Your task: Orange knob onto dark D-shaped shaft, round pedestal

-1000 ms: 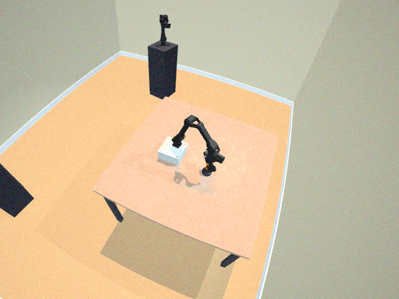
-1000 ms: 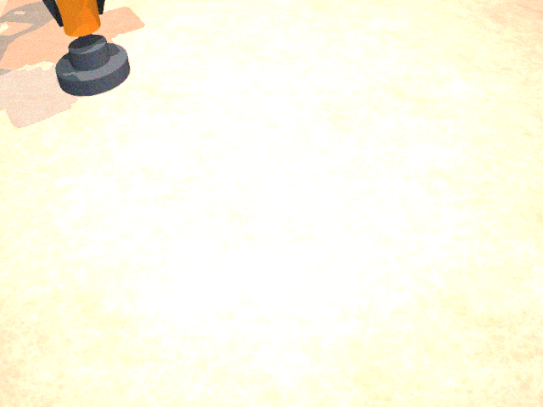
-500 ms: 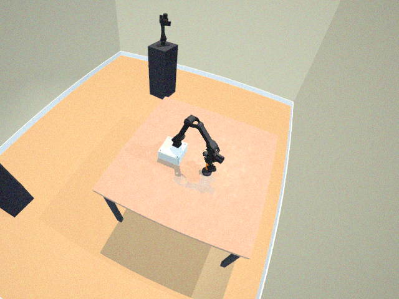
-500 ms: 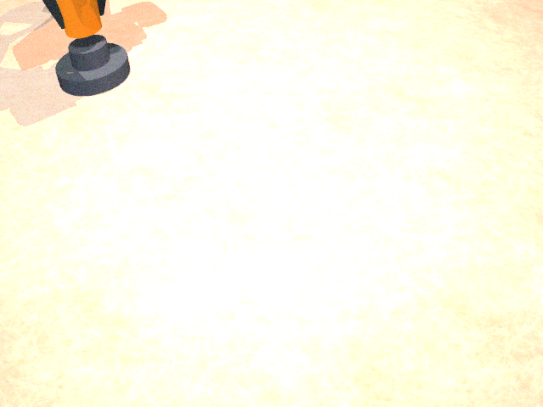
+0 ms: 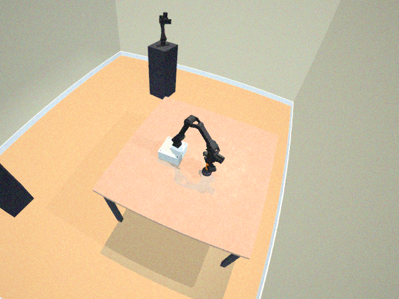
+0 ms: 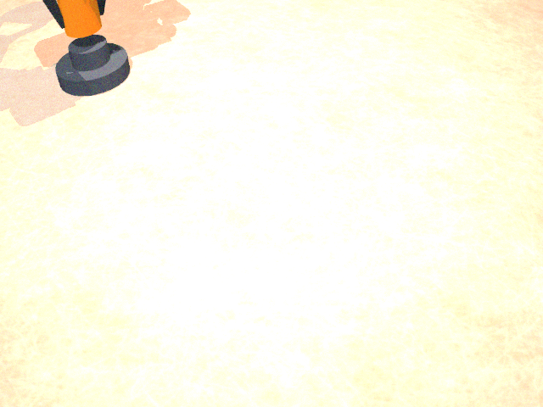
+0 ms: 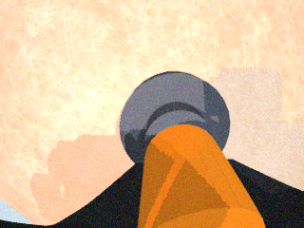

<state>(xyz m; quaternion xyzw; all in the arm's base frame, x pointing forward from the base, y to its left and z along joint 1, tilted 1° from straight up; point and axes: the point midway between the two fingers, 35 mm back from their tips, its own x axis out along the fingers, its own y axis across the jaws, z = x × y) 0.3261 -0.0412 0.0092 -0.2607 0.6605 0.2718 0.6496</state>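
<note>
Right now the orange knob is 20 mm above my gripper tip. The rest, counted from my gripper tip: round pedestal 40 mm below.
</note>
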